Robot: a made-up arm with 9 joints. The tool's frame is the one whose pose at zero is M. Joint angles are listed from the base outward.
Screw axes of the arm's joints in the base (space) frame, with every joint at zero. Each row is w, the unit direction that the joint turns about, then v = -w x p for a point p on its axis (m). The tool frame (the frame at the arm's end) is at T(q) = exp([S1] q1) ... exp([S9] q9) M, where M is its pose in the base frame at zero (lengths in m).
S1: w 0 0 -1 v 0 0 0
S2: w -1 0 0 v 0 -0.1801 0.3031
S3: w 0 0 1 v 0.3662 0.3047 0
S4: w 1 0 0 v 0 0.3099 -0.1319
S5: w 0 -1 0 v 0.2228 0 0.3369
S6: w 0 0 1 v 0.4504 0.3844 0
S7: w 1 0 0 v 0 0.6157 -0.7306
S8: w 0 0 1 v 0.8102 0.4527 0
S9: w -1 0 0 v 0 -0.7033 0.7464
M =
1 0 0 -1.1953
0 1 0 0.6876
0 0 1 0.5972
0 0 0 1
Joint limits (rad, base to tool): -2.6..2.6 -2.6..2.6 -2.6..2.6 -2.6..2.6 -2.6..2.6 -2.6..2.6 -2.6..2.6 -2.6..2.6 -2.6..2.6
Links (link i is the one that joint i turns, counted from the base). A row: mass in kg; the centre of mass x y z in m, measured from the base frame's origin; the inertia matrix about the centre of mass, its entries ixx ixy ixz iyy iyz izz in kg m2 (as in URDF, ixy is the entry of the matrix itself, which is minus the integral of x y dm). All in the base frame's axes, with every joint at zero. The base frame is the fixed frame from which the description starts. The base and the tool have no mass.
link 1: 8.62; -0.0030 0.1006 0.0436; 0.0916 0 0 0.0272 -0.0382 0.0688
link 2: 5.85; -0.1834 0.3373 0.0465; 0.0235 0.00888 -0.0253 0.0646 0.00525 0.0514
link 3: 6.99; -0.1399 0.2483 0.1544; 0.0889 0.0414 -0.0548 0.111 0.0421 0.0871
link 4: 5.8; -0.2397 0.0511 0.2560; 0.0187 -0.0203 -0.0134 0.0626 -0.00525 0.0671
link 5: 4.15; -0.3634 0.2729 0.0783; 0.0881 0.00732 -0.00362 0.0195 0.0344 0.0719
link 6: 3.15; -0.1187 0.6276 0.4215; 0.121 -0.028 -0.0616 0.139 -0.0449 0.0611
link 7: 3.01; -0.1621 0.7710 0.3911; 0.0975 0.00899 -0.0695 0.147 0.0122 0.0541
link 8: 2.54; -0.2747 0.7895 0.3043; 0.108 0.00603 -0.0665 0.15 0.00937 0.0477
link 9: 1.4; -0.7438 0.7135 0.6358; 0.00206 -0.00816 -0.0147 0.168 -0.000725 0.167
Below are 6 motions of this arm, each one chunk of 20 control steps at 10 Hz.
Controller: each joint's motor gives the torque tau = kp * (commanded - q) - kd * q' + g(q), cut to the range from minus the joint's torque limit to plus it. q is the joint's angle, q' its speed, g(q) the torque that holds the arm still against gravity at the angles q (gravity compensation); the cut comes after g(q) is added. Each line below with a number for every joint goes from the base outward.
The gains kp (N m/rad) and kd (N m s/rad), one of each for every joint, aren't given. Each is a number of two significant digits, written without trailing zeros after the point. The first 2 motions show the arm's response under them.
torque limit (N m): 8.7 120 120 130 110 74 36 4.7 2.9
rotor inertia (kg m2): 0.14 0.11 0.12 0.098 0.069 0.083 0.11 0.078 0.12
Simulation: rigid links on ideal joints. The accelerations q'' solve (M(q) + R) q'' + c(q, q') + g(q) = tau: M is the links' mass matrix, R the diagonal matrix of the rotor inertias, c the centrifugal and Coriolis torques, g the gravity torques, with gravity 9.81 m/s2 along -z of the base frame. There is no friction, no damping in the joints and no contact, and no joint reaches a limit. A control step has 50 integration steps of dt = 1/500 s. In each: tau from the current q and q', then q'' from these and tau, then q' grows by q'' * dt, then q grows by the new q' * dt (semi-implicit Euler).
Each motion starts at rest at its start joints. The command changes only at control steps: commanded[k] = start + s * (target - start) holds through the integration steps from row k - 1 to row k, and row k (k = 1, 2, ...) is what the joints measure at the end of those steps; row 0 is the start. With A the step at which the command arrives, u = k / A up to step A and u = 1 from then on. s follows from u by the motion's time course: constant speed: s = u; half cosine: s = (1 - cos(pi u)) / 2; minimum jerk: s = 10 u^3 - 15 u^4 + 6 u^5; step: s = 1 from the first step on.
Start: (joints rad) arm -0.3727 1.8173 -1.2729 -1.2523 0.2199 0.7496 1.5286 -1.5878 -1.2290
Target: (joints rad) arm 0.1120 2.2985 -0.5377 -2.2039 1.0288 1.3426 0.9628 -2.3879 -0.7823
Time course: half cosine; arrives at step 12
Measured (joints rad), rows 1 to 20:
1: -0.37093 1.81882 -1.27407 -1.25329 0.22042 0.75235 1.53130 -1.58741 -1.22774
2: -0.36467 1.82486 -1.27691 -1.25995 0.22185 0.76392 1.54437 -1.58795 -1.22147
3: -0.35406 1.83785 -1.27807 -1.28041 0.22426 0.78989 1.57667 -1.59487 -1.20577
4: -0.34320 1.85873 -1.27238 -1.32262 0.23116 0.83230 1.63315 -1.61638 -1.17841
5: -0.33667 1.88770 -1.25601 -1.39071 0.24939 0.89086 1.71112 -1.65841 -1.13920
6: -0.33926 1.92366 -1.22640 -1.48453 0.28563 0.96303 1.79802 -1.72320 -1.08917
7: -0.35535 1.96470 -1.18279 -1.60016 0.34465 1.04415 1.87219 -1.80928 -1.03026
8: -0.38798 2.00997 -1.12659 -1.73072 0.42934 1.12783 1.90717 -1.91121 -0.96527
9: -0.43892 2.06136 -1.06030 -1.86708 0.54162 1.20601 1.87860 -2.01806 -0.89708
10: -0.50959 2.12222 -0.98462 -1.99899 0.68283 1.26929 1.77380 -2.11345 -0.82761
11: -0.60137 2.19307 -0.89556 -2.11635 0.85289 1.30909 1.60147 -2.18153 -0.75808
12: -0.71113 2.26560 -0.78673 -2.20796 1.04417 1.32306 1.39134 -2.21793 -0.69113
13: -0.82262 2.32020 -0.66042 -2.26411 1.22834 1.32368 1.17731 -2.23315 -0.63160
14: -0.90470 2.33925 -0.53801 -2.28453 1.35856 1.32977 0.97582 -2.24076 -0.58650
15: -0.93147 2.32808 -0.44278 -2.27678 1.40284 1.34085 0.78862 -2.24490 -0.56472
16: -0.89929 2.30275 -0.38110 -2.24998 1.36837 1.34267 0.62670 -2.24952 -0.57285
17: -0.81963 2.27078 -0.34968 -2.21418 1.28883 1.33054 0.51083 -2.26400 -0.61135
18: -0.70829 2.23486 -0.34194 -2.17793 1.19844 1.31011 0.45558 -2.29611 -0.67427
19: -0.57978 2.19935 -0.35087 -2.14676 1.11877 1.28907 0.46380 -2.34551 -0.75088
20: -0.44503 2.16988 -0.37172 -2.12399 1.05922 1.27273 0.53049 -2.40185 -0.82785
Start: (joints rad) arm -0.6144 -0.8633 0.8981 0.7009 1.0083 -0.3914 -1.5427 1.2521 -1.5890
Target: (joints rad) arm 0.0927 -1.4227 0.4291 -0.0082 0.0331 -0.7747 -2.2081 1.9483 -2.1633
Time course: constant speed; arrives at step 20
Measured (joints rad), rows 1 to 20:
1: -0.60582 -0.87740 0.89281 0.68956 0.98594 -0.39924 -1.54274 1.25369 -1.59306
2: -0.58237 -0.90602 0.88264 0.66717 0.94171 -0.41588 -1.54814 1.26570 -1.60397
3: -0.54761 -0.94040 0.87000 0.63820 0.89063 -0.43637 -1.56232 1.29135 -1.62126
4: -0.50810 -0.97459 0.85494 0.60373 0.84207 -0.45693 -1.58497 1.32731 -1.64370
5: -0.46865 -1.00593 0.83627 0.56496 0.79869 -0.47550 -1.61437 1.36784 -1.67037
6: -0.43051 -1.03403 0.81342 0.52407 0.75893 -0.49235 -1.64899 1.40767 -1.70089
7: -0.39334 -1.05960 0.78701 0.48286 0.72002 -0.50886 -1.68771 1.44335 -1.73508
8: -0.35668 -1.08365 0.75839 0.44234 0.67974 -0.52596 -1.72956 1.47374 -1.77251
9: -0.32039 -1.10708 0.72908 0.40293 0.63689 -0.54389 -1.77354 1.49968 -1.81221
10: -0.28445 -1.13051 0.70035 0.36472 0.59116 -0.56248 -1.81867 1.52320 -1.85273
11: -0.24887 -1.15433 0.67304 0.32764 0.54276 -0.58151 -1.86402 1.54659 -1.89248
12: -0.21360 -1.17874 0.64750 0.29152 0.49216 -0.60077 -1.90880 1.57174 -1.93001
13: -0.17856 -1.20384 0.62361 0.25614 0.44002 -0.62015 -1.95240 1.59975 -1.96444
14: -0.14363 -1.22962 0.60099 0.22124 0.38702 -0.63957 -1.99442 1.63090 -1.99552
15: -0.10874 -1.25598 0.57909 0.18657 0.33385 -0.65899 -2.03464 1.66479 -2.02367
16: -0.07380 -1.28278 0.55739 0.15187 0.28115 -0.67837 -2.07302 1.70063 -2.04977
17: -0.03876 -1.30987 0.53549 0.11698 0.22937 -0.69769 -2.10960 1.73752 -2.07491
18: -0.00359 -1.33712 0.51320 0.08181 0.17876 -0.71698 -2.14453 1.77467 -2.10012
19: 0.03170 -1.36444 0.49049 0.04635 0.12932 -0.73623 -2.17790 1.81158 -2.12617
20: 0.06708 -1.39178 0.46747 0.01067 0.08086 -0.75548 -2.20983 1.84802 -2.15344
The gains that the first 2 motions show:
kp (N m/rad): 570 74 54 130 47 120 11 10 3
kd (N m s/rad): 70 9.2 9.5 16 6.5 15 1.9 2.6 0.36
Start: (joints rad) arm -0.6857 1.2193 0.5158 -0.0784 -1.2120 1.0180 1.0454 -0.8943 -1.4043
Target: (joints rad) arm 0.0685 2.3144 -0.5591 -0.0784 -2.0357 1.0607 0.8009 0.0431 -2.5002
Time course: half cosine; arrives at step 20
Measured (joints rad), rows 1 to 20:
1: -0.68432 1.22094 0.51562 -0.07845 -1.21037 1.01872 1.04409 -0.89359 -1.40494
2: -0.67858 1.22752 0.51474 -0.07814 -1.20526 1.02096 1.03704 -0.88992 -1.40804
3: -0.66705 1.24146 0.51158 -0.07633 -1.19893 1.02506 1.01890 -0.88051 -1.41600
4: -0.65018 1.26370 0.50344 -0.07215 -1.19608 1.03101 0.98706 -0.86343 -1.43148
5: -0.62879 1.29462 0.48697 -0.06572 -1.20033 1.03846 0.94330 -0.83777 -1.45727
6: -0.60470 1.33453 0.45870 -0.05730 -1.21501 1.04701 0.89341 -0.80339 -1.49570
7: -0.57855 1.38408 0.41617 -0.04780 -1.24119 1.05560 0.84542 -0.76051 -1.54850
8: -0.54993 1.44420 0.35838 -0.03821 -1.27885 1.06295 0.80756 -0.70997 -1.61633
9: -0.51766 1.51568 0.28600 -0.02952 -1.32759 1.06798 0.78679 -0.65365 -1.69869
10: -0.47978 1.59852 0.20114 -0.02264 -1.38672 1.07000 0.78758 -0.59432 -1.79389
11: -0.43360 1.69145 0.10692 -0.01842 -1.45517 1.06882 0.81068 -0.53459 -1.89884
12: -0.37564 1.79141 0.00650 -0.01753 -1.53152 1.06484 0.85243 -0.47553 -2.00882
13: -0.30194 1.89353 -0.09783 -0.02032 -1.61421 1.05919 0.90535 -0.41586 -2.11791
14: -0.20885 1.99161 -0.20507 -0.02660 -1.70156 1.05372 0.96049 -0.35282 -2.22027
15: -0.10293 2.08184 -0.31083 -0.03321 -1.79899 1.05135 1.01517 -0.28646 -2.30987
16: -0.00207 2.15794 -0.40519 -0.04354 -1.90773 1.05223 1.07811 -0.22195 -2.38442
17: 0.09546 2.21505 -0.48879 -0.06148 -2.01035 1.05351 1.14116 -0.15759 -2.44921
18: 0.18899 2.25727 -0.56138 -0.08368 -2.09958 1.05516 1.19485 -0.09240 -2.50584
19: 0.27606 2.28859 -0.62108 -0.10734 -2.17101 1.05677 1.23479 -0.02852 -2.55309
20: 0.35369 2.31120 -0.66514 -0.13051 -2.22139 1.05729 1.26057 0.02983 -2.58777

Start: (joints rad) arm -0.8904 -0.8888 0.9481 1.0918 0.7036 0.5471 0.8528 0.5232 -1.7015
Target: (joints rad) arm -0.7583 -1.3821 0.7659 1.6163 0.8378 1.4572 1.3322 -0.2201 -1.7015
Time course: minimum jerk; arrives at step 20
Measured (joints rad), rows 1 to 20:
1: -0.89033 -0.88868 0.94798 1.09212 0.70354 0.54754 0.85280 0.52298 -1.70145
2: -0.88983 -0.88793 0.94717 1.09433 0.70318 0.55062 0.85287 0.52136 -1.70112
3: -0.88840 -0.88629 0.94484 1.10045 0.70233 0.55942 0.85321 0.51624 -1.70025
4: -0.88559 -0.88426 0.94029 1.11206 0.70119 0.57670 0.85434 0.50512 -1.69873
5: -0.88112 -0.88314 0.93308 1.13008 0.70045 0.60446 0.85717 0.48563 -1.69671
6: -0.87491 -0.88480 0.92313 1.15481 0.70126 0.64375 0.86303 0.45604 -1.69455
7: -0.86706 -0.89151 0.91064 1.18610 0.70496 0.69467 0.87371 0.41564 -1.69277
8: -0.85787 -0.90567 0.89603 1.22346 0.71280 0.75644 0.89132 0.36490 -1.69186
9: -0.84772 -0.92954 0.87979 1.26614 0.72546 0.82747 0.91795 0.30553 -1.69215
10: -0.83706 -0.96494 0.86243 1.31306 0.74273 0.90552 0.95525 0.24026 -1.69359
11: -0.82625 -1.01285 0.84447 1.36280 0.76322 0.98783 1.00380 0.17254 -1.69578
12: -0.81555 -1.07290 0.82648 1.41351 0.78436 1.07131 1.06260 0.10610 -1.69796
13: -0.80506 -1.14301 0.80925 1.46299 0.80285 1.15278 1.12895 0.04446 -1.69934
14: -0.79479 -1.21945 0.79386 1.50896 0.81542 1.22922 1.19882 -0.00966 -1.69941
15: -0.78474 -1.29731 0.78162 1.54928 0.81987 1.29806 1.26780 -0.05461 -1.69822
16: -0.77505 -1.37153 0.77377 1.58227 0.81567 1.35742 1.33208 -0.08991 -1.69647
17: -0.76598 -1.43775 0.77118 1.60697 0.80401 1.40619 1.38901 -0.11602 -1.69532
18: -0.75796 -1.49280 0.77405 1.62334 0.78727 1.44397 1.43713 -0.13397 -1.69599
19: -0.75148 -1.53467 0.78180 1.63242 0.76831 1.47096 1.47588 -0.14519 -1.69943
20: -0.74698 -1.56227 0.79326 1.63642 0.74988 1.48810 1.50539 -0.15148 -1.70588

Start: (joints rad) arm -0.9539 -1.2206 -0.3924 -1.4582 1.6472 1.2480 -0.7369 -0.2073 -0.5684
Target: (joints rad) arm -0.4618 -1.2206 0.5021 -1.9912 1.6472 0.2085 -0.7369 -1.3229 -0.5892
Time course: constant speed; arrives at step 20
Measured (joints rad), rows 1 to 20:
1: -0.94752 -1.21948 -0.39083 -1.47711 1.64182 1.22286 -0.74553 -0.21216 -0.56372
2: -0.93365 -1.21438 -0.38430 -1.50471 1.63159 1.18348 -0.75771 -0.22980 -0.55433
3: -0.91414 -1.20759 -0.37009 -1.53331 1.62163 1.13713 -0.76896 -0.25765 -0.54103
4: -0.89022 -1.20236 -0.34657 -1.56058 1.61477 1.08715 -0.77729 -0.29289 -0.52611
5: -0.86306 -1.20086 -0.31318 -1.58599 1.61160 1.03522 -0.78162 -0.33381 -0.51281
6: -0.83433 -1.20401 -0.27027 -1.60953 1.61140 0.98208 -0.78119 -0.37940 -0.50436
7: -0.80555 -1.21149 -0.21929 -1.63174 1.61316 0.92812 -0.77559 -0.42977 -0.50319
8: -0.77750 -1.22180 -0.16273 -1.65344 1.61629 0.87374 -0.76499 -0.48563 -0.51046
9: -0.75029 -1.23289 -0.10325 -1.67533 1.62043 0.81932 -0.75023 -0.54715 -0.52583
10: -0.72380 -1.24302 -0.04304 -1.69791 1.62523 0.76518 -0.73284 -0.61340 -0.54747
11: -0.69791 -1.25103 0.01643 -1.72150 1.63025 0.71153 -0.71470 -0.68256 -0.57244
12: -0.67254 -1.25637 0.07429 -1.74624 1.63508 0.65851 -0.69772 -0.75255 -0.59720
13: -0.64762 -1.25892 0.13006 -1.77215 1.63941 0.60614 -0.68356 -0.82153 -0.61837
14: -0.62304 -1.25881 0.18351 -1.79912 1.64307 0.55440 -0.67337 -0.88812 -0.63333
15: -0.59871 -1.25641 0.23464 -1.82699 1.64598 0.50317 -0.66776 -0.95154 -0.64069
16: -0.57455 -1.25217 0.28354 -1.85554 1.64816 0.45234 -0.66678 -1.01152 -0.64040
17: -0.55047 -1.24666 0.33045 -1.88455 1.64971 0.40175 -0.67005 -1.06821 -0.63363
18: -0.52639 -1.24045 0.37565 -1.91377 1.65076 0.35125 -0.67685 -1.12209 -0.62235
19: -0.50229 -1.23411 0.41951 -1.94299 1.65142 0.30071 -0.68624 -1.17386 -0.60892
20: -0.47811 -1.22818 0.46237 -1.97200 1.65180 0.25002 -0.69721 -1.22429 -0.59562

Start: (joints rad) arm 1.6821 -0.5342 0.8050 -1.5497 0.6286 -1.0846 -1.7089 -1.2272 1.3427
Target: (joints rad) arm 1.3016 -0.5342 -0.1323 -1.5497 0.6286 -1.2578 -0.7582 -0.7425 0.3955
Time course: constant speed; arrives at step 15
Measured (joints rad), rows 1 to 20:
1: 1.67365 -0.53488 0.79852 -1.55398 0.62211 -1.08841 -1.70041 -1.22801 1.33587
2: 1.65589 -0.53314 0.77461 -1.55876 0.61535 -1.09641 -1.67433 -1.22877 1.31276
3: 1.63194 -0.52939 0.73124 -1.56107 0.61397 -1.10664 -1.63039 -1.22451 1.26914
4: 1.60478 -0.52567 0.67229 -1.56078 0.61885 -1.11809 -1.57258 -1.21036 1.20548
5: 1.57662 -0.52379 0.60385 -1.55891 0.62749 -1.13031 -1.50588 -1.18438 1.12622
6: 1.54872 -0.52442 0.53161 -1.55638 0.63619 -1.14288 -1.43467 -1.14798 1.03840
7: 1.52164 -0.52714 0.45947 -1.55361 0.64199 -1.15542 -1.36217 -1.10459 0.94971
8: 1.49550 -0.53110 0.38937 -1.55084 0.64360 -1.16771 -1.29042 -1.05803 0.86651
9: 1.47017 -0.53538 0.32170 -1.54833 0.64141 -1.17967 -1.22042 -1.01146 0.79254
10: 1.44537 -0.53929 0.25605 -1.54632 0.63681 -1.19136 -1.15240 -0.96703 0.72850
11: 1.42076 -0.54237 0.19174 -1.54496 0.63156 -1.20286 -1.08609 -0.92582 0.67259
12: 1.39608 -0.54436 0.12826 -1.54430 0.62712 -1.21429 -1.02106 -0.88807 0.62143
13: 1.37116 -0.54523 0.06529 -1.54427 0.62440 -1.22573 -0.95690 -0.85338 0.57131
14: 1.34593 -0.54511 0.00274 -1.54473 0.62363 -1.23723 -0.89334 -0.82109 0.51907
15: 1.32046 -0.54422 -0.05940 -1.54552 0.62450 -1.24879 -0.83024 -0.79038 0.46270
16: 1.30333 -0.54223 -0.11411 -1.54697 0.63052 -1.25824 -0.77680 -0.75990 0.40933
17: 1.29678 -0.53972 -0.15090 -1.54779 0.63567 -1.26173 -0.74266 -0.73553 0.37046
18: 1.29659 -0.53778 -0.16809 -1.54813 0.63477 -1.26082 -0.72788 -0.72035 0.35076
19: 1.29880 -0.53669 -0.17019 -1.54846 0.62877 -1.25843 -0.72725 -0.71393 0.34854
20: 1.30104 -0.53607 -0.16364 -1.54890 0.62172 -1.25647 -0.73438 -0.71410 0.35835

